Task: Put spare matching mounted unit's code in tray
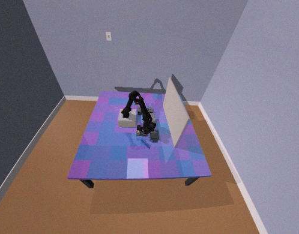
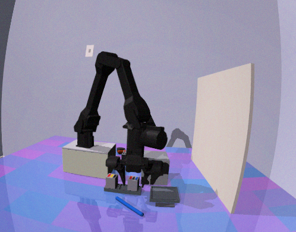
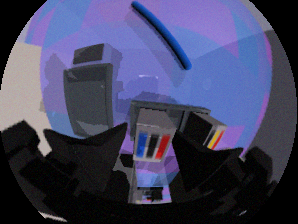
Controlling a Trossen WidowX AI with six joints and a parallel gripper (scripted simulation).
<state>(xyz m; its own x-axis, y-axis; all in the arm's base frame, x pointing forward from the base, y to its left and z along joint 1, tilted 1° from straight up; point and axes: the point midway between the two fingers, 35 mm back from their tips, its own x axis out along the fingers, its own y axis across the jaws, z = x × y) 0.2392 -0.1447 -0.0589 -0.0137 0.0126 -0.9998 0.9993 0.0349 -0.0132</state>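
The shallow grey tray is 11 cm ahead of my gripper tip, 1 cm to the right of it and 2 cm below it. Round my gripper tip: blue pen (1 cm ahead, 14 cm to the right, 1 cm below); then grey mounted unit (5 cm ahead, 18 cm to the left, 3 cm above); then dock (3 cm behind, 37 cm to the left, 1 cm below).
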